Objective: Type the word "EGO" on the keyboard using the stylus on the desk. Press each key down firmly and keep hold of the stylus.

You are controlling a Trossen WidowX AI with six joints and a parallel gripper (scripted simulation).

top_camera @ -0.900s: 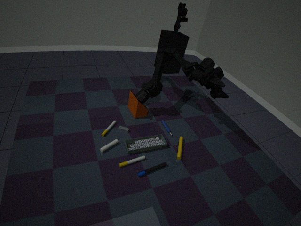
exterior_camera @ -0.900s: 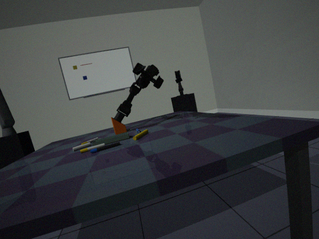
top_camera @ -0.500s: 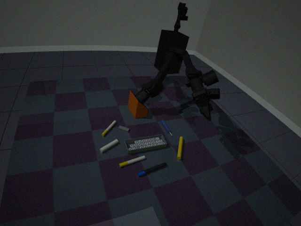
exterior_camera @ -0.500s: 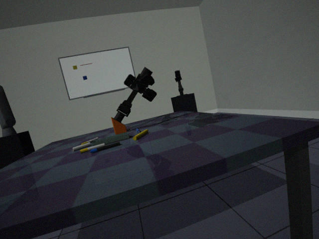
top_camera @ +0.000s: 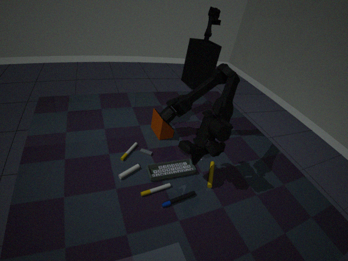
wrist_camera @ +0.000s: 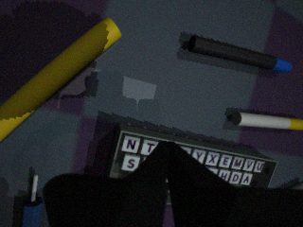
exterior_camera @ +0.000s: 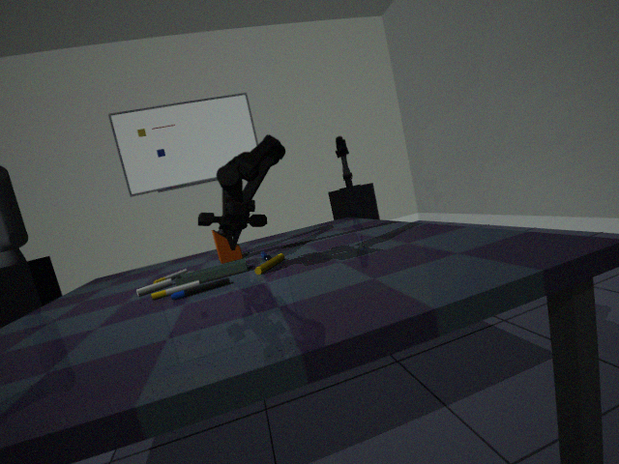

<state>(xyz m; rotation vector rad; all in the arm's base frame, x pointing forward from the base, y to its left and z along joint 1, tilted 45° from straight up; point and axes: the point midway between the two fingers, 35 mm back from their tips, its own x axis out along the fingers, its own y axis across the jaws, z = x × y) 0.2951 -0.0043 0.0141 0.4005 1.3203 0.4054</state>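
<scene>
The E key lies 3 cm behind my gripper tip, 10 cm to the right of it and 6 cm below it. From my gripper tip the other things lie so: yellow marker 3 cm ahead, 9 cm to the left, 6 cm below; then stylus 10 cm behind, 10 cm to the left, 6 cm below; then grey eraser 18 cm behind, 13 cm to the right, 6 cm below.
</scene>
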